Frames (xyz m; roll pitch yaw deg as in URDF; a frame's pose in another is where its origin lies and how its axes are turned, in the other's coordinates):
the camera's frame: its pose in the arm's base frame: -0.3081 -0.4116 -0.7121 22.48 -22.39 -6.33
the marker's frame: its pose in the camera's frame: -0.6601 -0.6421 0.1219 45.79 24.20 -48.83
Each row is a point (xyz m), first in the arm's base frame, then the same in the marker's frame.
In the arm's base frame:
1: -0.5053 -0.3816 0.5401
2: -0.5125 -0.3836 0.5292
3: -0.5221 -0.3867 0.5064
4: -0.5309 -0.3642 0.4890
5: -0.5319 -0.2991 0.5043
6: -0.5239 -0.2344 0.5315
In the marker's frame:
1: -0.6138 1.6147 -0.4596
2: -0.6141 1.6020 -0.4559
3: -0.6112 1.5776 -0.4519
4: -0.6240 1.5565 -0.4686
5: -0.6670 1.5653 -0.5191
6: -0.7074 1.5886 -0.5721

